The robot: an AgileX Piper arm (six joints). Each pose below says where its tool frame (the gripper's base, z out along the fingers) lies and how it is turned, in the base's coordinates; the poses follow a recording.
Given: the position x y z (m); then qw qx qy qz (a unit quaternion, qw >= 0).
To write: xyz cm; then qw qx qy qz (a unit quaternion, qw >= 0). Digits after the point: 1 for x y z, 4 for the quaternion.
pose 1, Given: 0.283 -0.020 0.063 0.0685 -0.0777 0.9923 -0.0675
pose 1, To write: 28.3 -2.0 6.3 0.0685 -0.0777 0.9923 -0.0675
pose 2, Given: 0.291 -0.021 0.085 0.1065 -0.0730 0.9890 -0.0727
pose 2, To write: 29.1 -2.1 8.5 0.1065 -0.0730 0.9890 -0.0727
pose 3, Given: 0.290 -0.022 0.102 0.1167 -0.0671 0.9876 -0.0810
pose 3, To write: 29.0 -2.2 10.2 0.1167 -0.0671 0.9876 -0.0810
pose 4, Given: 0.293 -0.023 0.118 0.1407 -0.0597 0.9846 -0.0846
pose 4, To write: 29.3 -2.3 11.8 0.1407 -0.0597 0.9846 -0.0846
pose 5, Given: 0.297 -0.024 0.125 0.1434 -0.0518 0.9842 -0.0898
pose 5, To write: 29.7 -2.4 12.5 0.1434 -0.0518 0.9842 -0.0898
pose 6, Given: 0.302 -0.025 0.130 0.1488 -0.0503 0.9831 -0.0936
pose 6, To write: 30.2 -2.5 13.0 0.1488 -0.0503 0.9831 -0.0936
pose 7, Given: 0.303 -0.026 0.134 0.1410 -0.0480 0.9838 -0.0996
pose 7, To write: 30.3 -2.6 13.4 0.1410 -0.0480 0.9838 -0.0996
